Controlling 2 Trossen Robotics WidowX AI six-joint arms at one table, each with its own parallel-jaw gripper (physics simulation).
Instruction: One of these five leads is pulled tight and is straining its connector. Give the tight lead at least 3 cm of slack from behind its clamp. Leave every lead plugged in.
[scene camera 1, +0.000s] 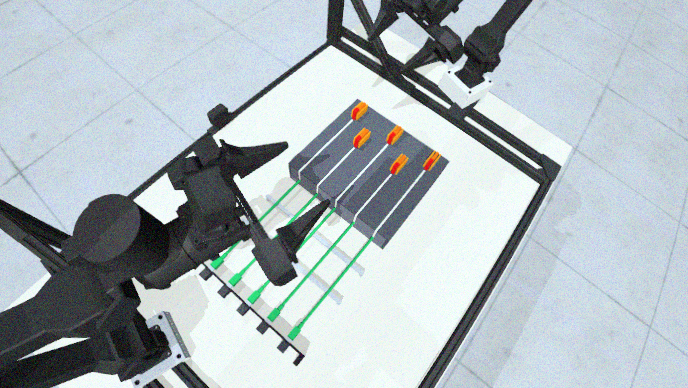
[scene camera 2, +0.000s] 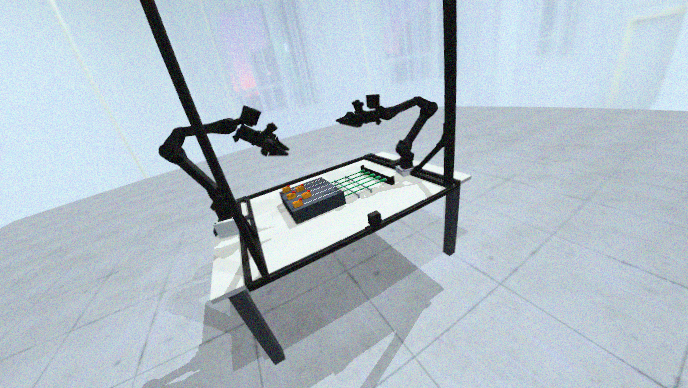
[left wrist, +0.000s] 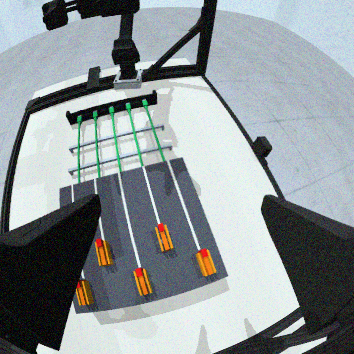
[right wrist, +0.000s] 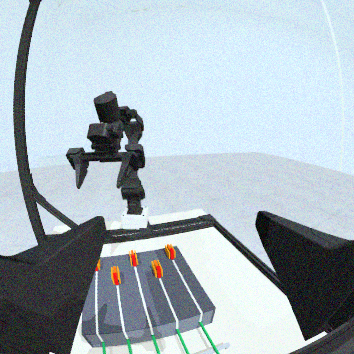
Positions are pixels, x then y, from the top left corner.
Labels:
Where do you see my left gripper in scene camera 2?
288, 152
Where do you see my right gripper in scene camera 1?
307, 171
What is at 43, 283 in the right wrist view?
My right gripper.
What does my right gripper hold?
Nothing.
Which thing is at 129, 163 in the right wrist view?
My left gripper.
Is my left gripper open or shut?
Open.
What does my left gripper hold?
Nothing.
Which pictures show my left gripper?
Scene camera 1, scene camera 2, the left wrist view and the right wrist view: all of them.

